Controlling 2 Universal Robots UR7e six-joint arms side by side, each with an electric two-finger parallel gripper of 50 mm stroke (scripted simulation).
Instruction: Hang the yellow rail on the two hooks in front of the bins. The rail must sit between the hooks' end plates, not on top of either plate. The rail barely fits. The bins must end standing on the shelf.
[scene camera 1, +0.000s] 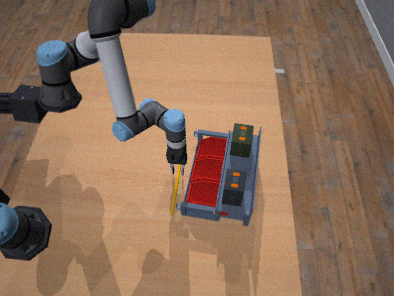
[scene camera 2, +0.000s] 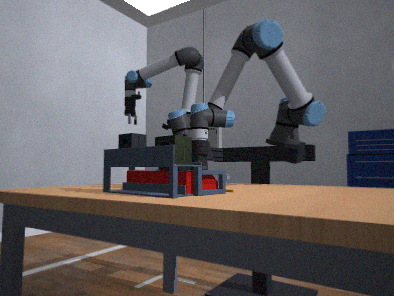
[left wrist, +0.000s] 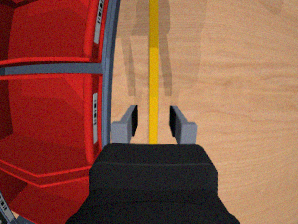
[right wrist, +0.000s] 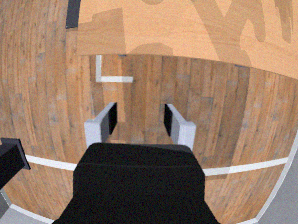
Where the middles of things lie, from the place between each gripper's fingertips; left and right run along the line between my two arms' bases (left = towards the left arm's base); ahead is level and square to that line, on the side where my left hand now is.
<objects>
Right now the grey-blue shelf (scene camera 2: 152, 156) is 170 mm ahead of my left hand, 30 mm to the right of it and 30 mm above it.
Right now my right hand is 75 cm to the right of the grey-blue shelf, 69 cm short of it and 35 cm above it.
</objects>
